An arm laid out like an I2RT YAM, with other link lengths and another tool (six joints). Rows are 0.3 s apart.
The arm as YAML. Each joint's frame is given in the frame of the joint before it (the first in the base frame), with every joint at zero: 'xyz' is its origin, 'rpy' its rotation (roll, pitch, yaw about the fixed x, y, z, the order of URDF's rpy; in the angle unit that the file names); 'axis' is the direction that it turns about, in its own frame. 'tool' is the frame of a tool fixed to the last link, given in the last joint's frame.
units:
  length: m
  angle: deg
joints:
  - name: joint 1
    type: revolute
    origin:
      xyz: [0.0, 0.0, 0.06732]
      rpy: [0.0, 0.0, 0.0]
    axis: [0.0, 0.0, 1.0]
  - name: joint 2
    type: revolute
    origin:
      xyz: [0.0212, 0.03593, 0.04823]
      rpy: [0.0, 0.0, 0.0]
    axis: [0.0, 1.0, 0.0]
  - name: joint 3
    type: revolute
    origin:
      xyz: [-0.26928, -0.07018, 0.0]
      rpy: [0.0, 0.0, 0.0]
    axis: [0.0, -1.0, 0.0]
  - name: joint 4
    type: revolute
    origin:
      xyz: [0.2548, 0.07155, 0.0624]
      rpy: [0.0, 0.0, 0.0]
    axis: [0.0, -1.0, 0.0]
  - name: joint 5
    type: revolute
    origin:
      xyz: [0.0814, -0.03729, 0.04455]
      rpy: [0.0, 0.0, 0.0]
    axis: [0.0, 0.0, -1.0]
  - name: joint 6
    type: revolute
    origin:
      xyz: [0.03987, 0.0, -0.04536]
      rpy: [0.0, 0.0, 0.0]
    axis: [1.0, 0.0, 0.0]
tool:
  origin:
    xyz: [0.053, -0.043, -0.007]
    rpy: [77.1, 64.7, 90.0]
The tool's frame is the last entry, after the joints.
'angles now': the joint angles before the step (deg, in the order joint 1, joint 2, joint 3, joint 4, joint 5, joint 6). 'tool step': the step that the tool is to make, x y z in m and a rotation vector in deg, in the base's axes. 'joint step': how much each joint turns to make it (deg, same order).
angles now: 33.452, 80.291, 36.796, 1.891, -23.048, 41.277
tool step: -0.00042, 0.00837, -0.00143, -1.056, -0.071, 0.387
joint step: 1.771, 1.399, 1.050, -0.089, 1.639, 0.263
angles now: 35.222, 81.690, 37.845, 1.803, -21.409, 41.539
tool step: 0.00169, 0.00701, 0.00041, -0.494, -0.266, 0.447
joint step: 1.093, 1.246, 1.203, -0.023, 0.852, 0.021
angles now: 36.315, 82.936, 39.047, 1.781, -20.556, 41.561
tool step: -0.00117, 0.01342, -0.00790, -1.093, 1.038, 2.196
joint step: 2.033, 3.256, 1.618, 0.043, 0.044, -0.306
